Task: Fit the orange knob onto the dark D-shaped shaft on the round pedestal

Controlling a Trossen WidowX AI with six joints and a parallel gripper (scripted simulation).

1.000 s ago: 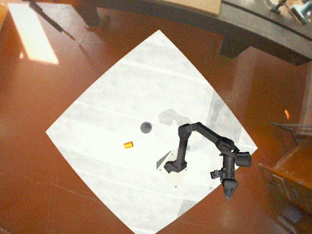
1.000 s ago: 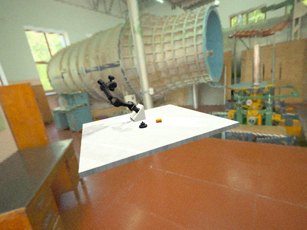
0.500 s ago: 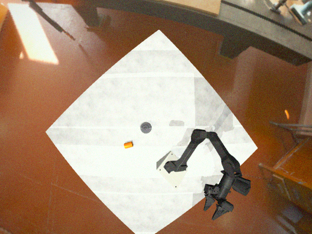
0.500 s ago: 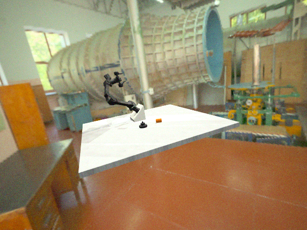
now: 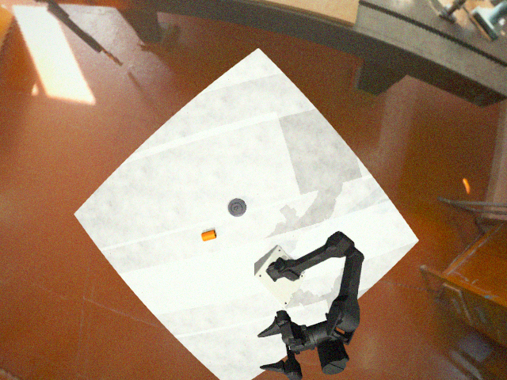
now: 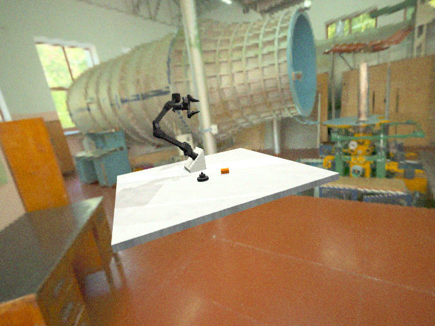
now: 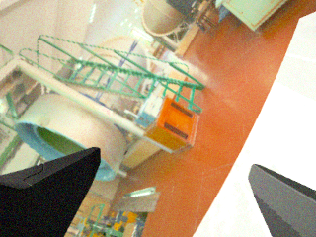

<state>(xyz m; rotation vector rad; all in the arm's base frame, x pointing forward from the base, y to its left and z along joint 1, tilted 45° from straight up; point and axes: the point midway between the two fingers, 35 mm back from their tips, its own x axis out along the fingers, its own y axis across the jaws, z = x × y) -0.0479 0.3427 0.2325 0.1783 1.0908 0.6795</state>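
My gripper tip is 490 mm above the orange knob, 320 mm short of it and 30 mm to the right of it. Also, from my gripper tip: pedestal (480 mm below, 340 mm ahead, 160 mm to the right).
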